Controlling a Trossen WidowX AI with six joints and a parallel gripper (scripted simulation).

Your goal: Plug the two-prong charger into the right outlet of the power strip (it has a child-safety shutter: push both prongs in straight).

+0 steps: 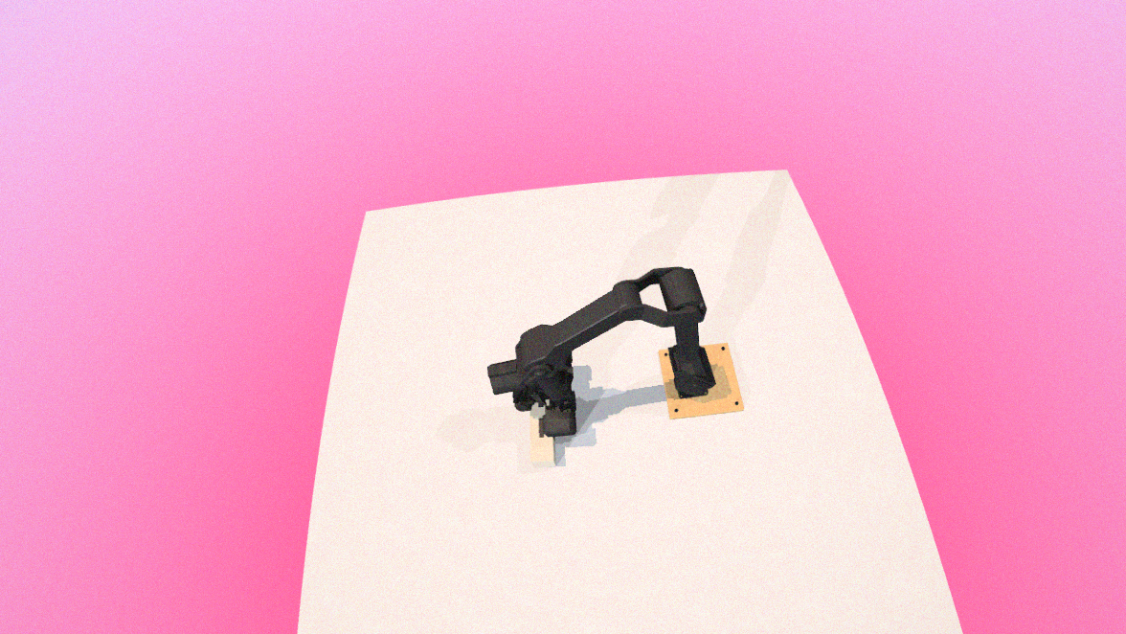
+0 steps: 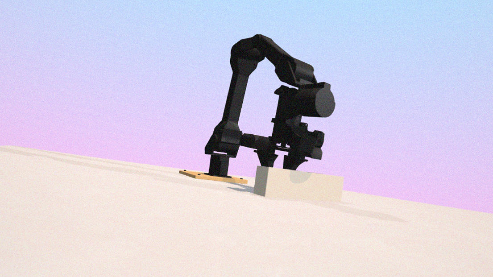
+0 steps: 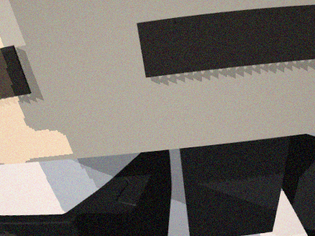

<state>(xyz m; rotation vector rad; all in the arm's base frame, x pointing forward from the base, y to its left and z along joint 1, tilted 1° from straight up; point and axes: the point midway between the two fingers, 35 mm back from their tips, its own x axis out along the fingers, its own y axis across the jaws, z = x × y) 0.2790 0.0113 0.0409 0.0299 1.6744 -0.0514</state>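
My gripper tip is now 20 mm short of the two-prong charger and 10 mm below it.
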